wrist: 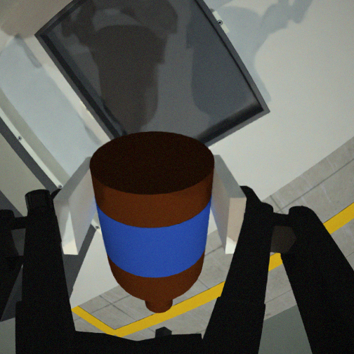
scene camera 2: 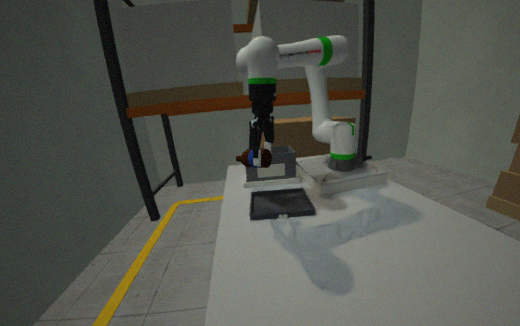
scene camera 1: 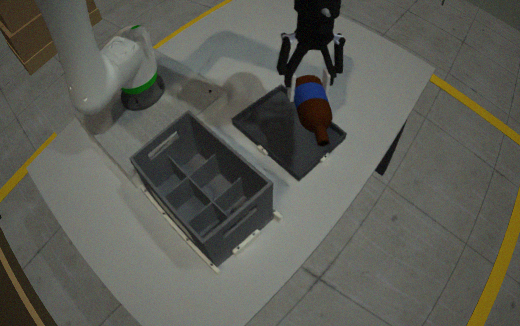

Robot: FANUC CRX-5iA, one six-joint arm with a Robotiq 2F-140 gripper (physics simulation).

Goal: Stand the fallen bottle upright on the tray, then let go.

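Places are measured from the arm's base along level axes (x up, y ahead, z left), in centimetres.
Where they show: gripper, fingertip midpoint: (scene camera 2: 262,161); arm's base, link origin: (scene camera 2: 341,166) (scene camera 1: 142,92).
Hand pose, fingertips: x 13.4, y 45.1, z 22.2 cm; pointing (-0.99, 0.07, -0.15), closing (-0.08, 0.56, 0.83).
Each offset is from my fingertips to the centre of the thing. "*": to the spot under its first point.
The brown bottle with a blue band {dx +0.9, dy +4.6, dz -3.0 cm} (scene camera 1: 313,111) (scene camera 2: 245,158) (wrist: 152,250) is held in the air, lying about level, with its neck pointing left in the scene camera 2 view and its flat base facing the top of the wrist view. My gripper (scene camera 1: 308,86) (scene camera 2: 262,154) (wrist: 153,176) points down and is shut on the bottle, with one pale pad on each side of its body. The dark shallow tray {* dx -19.3, dy -12.4, dz -1.8 cm} (scene camera 1: 265,122) (scene camera 2: 282,205) (wrist: 175,75) lies flat on the table below. The bottle is apart from it, and shadows fall across the tray.
A grey crate with divided compartments {dx -11.1, dy -4.4, dz -29.5 cm} (scene camera 1: 265,200) (scene camera 2: 291,162) stands beside the tray. The arm's base (scene camera 1: 142,97) (scene camera 2: 344,162) stands on a raised plate on the table. A shelf rack (scene camera 2: 114,70) stands behind the table. Cardboard boxes (scene camera 1: 35,50) (scene camera 2: 510,185) stand off the table.
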